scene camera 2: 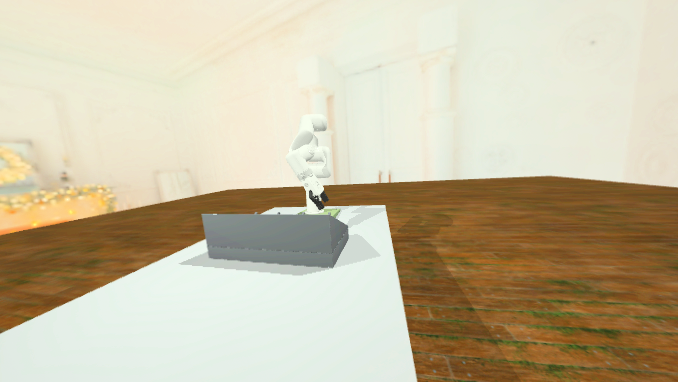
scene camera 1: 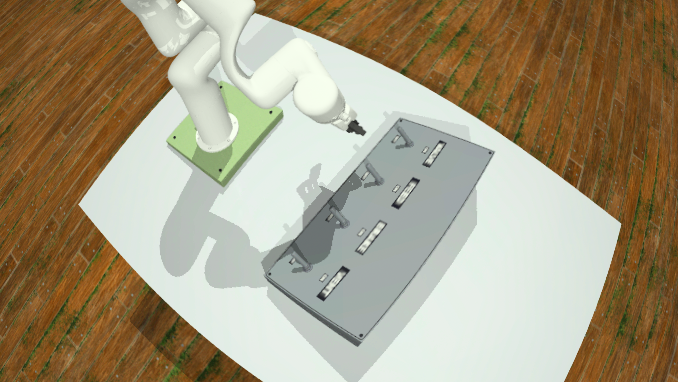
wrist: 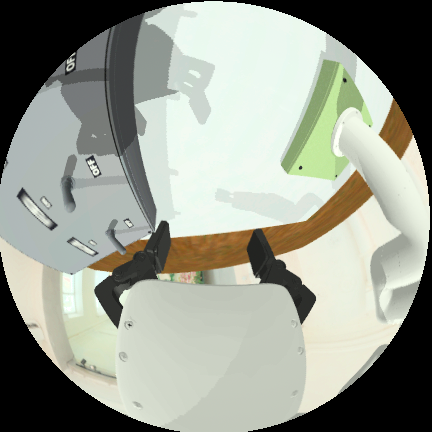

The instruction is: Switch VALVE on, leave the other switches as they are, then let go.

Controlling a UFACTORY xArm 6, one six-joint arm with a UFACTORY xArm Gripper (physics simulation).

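Places are measured from the arm's base along level axes (x back, y right, z up), in centimetres.
Pixels of known places: gripper, fingertip midpoint: (scene camera 2: 324, 205) (wrist: 210, 235); arm's base, origin of the base link: (scene camera 2: 314, 212) (scene camera 1: 217, 132) (wrist: 346, 131).
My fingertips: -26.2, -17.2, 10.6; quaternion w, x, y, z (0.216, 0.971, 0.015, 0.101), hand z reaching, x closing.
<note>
For each thing: its top centre in the pictures, then the offset to it from my fingertips, as dx, dy, dz. "*": a spot on its surface instead. Level surfaces: height alone.
- top lever, middle of its top: (wrist: 114, 253) (scene camera 1: 405, 131) -14.3, -6.8, -0.2
- second lever, middle of its top: (wrist: 59, 212) (scene camera 1: 374, 168) -14.6, +5.2, -0.2
- third lever, middle of its top: (scene camera 1: 337, 211) -14.9, +17.2, -0.2
- bottom lever, middle of its top: (scene camera 1: 299, 257) -15.2, +29.2, -0.2
- OFF plate, surface spot: (wrist: 93, 166) * -12.6, +5.3, -5.6
- white table, its level: dz -13.1
A grey sloped switch panel (scene camera 1: 425, 215) (scene camera 2: 265, 232) (wrist: 30, 165) stands on the table. It carries a row of several levers, all leaning alike in scene camera 1: a top lever (scene camera 1: 405, 137) (wrist: 116, 241), a second lever (scene camera 1: 375, 175) (wrist: 67, 187), a third lever (scene camera 1: 339, 217) and a bottom lever (scene camera 1: 302, 262). Name plates beside them are too blurred to read, so I cannot tell which is VALVE. An OFF plate (wrist: 93, 166) shows by the second lever. My gripper (scene camera 1: 358, 129) (scene camera 2: 323, 201) (wrist: 210, 235) is open and empty, raised off the robot-side edge near the top lever, touching no lever.
The green base plate (scene camera 1: 255, 127) (wrist: 315, 130) carries the arm on the robot side of the white table (scene camera 1: 530, 240) (scene camera 2: 225, 320) (wrist: 240, 100). The arm's shadow falls across the table and part of the panel. A wooden floor (scene camera 1: 525, 60) (scene camera 2: 525, 300) surrounds the table.
</note>
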